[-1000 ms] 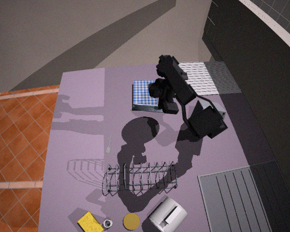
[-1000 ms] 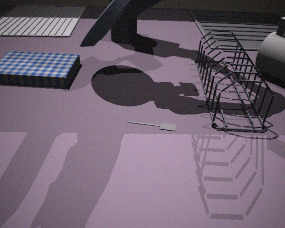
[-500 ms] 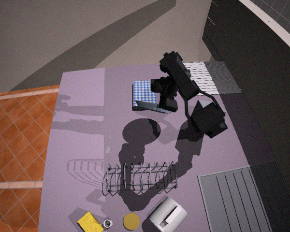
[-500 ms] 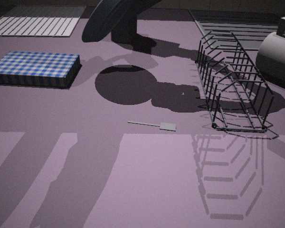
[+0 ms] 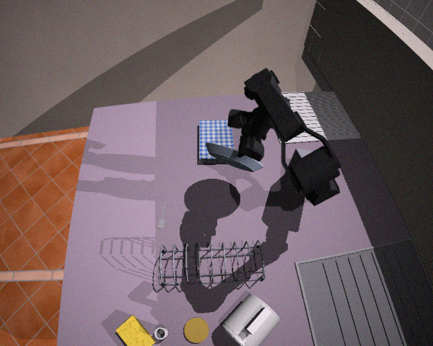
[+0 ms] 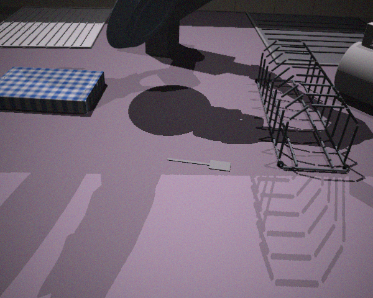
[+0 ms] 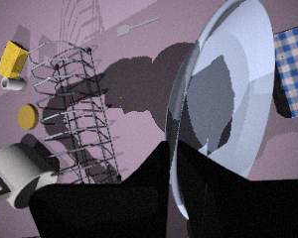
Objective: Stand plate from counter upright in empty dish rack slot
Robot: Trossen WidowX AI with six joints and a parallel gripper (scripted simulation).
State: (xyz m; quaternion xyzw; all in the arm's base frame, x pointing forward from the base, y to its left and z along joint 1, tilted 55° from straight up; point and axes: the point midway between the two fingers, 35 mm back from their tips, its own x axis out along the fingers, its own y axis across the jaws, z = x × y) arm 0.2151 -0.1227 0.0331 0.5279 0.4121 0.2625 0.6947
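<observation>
The pale blue plate lies 3 cm ahead of my hand, 4 cm to the right of it and 11 cm below it. Round my hand: yellow disc (11 cm ahead, 47 cm to the left, 27 cm below); small spatula (26 cm ahead, 11 cm to the left, 28 cm below); white toaster (4 cm behind, 45 cm to the left, 22 cm below).
</observation>
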